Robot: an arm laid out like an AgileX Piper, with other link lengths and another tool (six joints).
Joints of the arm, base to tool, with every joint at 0 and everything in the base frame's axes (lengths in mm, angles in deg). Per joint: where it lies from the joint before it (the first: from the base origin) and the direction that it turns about. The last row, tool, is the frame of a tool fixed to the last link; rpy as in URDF.
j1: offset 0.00 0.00 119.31 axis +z
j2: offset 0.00 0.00 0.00 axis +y
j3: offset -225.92 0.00 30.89 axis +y
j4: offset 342.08 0.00 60.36 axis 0.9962 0 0.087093
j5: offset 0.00 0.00 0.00 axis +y
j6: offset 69.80 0.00 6.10 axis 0.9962 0 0.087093
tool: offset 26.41 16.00 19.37 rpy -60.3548 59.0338 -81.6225
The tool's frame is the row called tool.
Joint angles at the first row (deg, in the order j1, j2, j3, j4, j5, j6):
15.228 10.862 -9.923 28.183 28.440 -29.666
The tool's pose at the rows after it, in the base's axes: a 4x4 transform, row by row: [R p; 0 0 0 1], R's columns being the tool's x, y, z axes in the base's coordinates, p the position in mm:
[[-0.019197, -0.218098, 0.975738, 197.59], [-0.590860, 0.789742, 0.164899, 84.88], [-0.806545, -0.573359, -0.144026, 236.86], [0, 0, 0, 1]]
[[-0.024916, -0.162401, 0.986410, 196.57], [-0.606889, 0.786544, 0.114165, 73.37], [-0.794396, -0.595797, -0.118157, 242.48], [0, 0, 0, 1]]
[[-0.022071, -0.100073, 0.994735, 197.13], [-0.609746, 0.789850, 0.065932, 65.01], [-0.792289, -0.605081, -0.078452, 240.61], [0, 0, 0, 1]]
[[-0.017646, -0.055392, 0.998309, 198.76], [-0.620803, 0.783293, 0.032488, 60.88], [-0.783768, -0.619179, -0.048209, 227.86], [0, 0, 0, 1]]
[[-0.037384, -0.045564, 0.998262, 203.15], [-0.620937, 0.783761, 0.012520, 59.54], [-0.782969, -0.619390, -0.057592, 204.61], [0, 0, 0, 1]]
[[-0.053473, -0.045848, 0.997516, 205.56], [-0.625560, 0.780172, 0.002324, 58.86], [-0.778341, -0.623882, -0.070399, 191.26], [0, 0, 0, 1]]
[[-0.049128, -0.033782, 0.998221, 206.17], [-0.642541, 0.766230, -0.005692, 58.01], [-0.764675, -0.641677, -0.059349, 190.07], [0, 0, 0, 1]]
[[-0.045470, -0.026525, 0.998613, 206.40], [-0.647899, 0.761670, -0.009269, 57.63], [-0.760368, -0.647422, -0.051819, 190.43], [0, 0, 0, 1]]
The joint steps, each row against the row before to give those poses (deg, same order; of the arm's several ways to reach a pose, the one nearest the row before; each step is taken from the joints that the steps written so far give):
-2.562 -2.991 -0.001 -0.748 1.313 0.001
-3.030 -2.377 0.078 -1.474 0.991 -0.005
-1.907 -2.394 1.668 -0.777 -1.693 0.008
-0.545 -2.544 3.357 -1.277 -2.713 -0.005
-0.002 -1.014 4.122 -0.132 -2.807 -0.004
0.003 0.003 1.996 -0.332 -1.338 0.005
-0.001 -0.005 0.202 -1.379 -0.720 0.002
-0.002 -0.001 0.001 -0.471 -0.402 -0.006

